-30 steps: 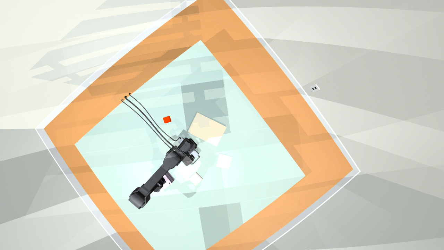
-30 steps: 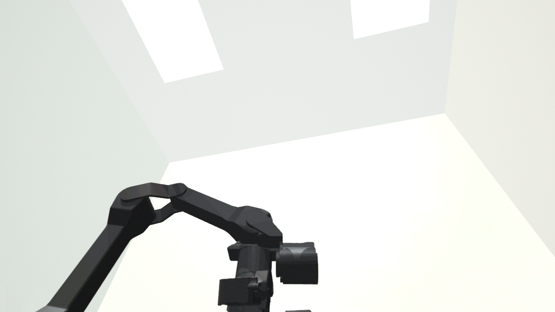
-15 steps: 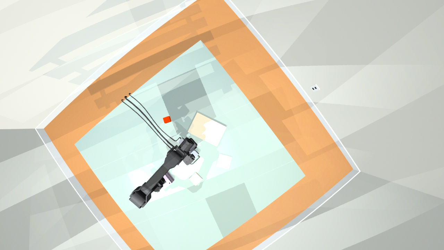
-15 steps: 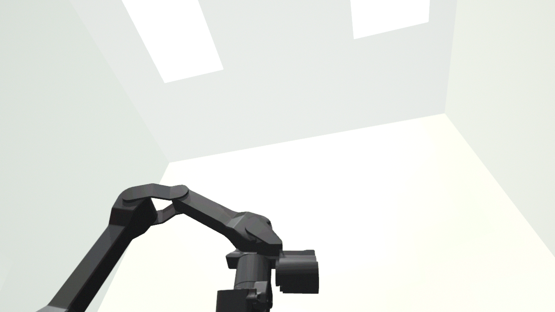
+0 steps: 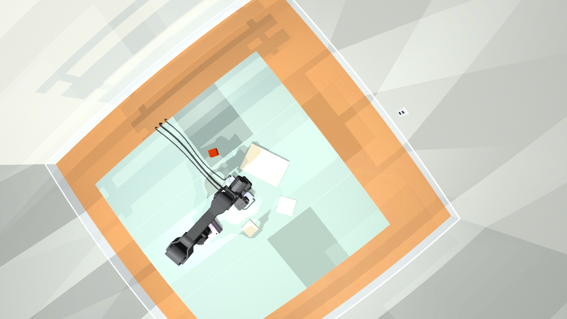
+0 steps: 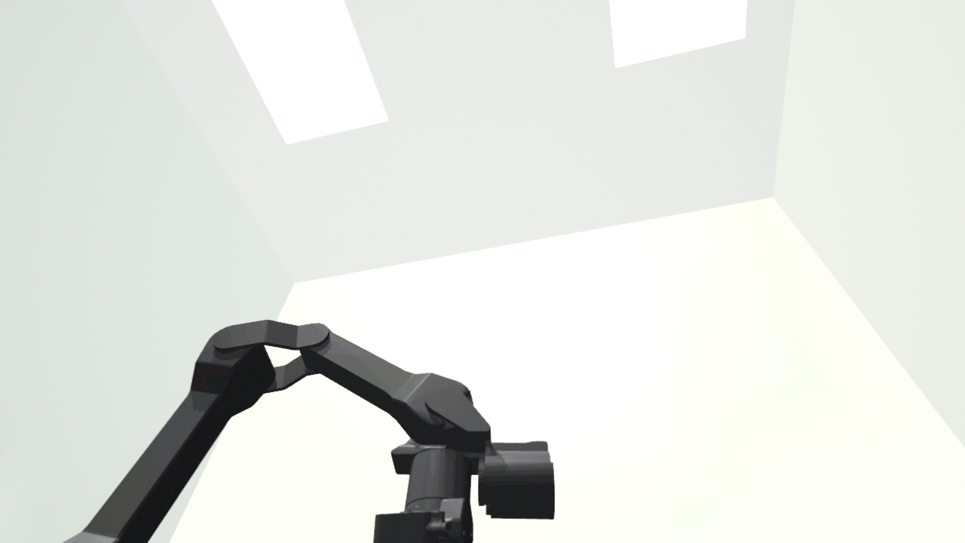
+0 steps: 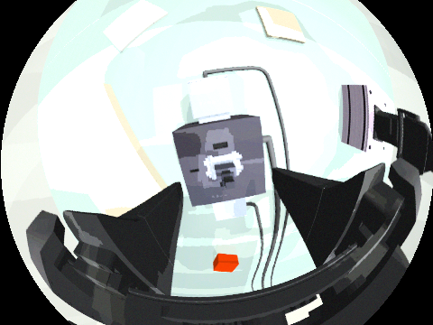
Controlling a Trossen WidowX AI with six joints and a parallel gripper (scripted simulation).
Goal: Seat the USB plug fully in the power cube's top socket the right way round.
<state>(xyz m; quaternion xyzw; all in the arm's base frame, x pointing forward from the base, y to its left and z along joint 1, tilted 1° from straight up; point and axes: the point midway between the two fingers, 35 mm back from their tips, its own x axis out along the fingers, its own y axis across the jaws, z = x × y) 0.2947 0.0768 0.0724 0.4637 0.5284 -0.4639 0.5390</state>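
Now: gripper tip 20 mm above the USB plug. The rest, counted from my gripper tip: cream slab 180 mm ahead, 100 mm below, 30 mm to the left; then orange-red block 260 mm to the left, 90 mm below, 20 mm behind; then pale socket 40 mm below.
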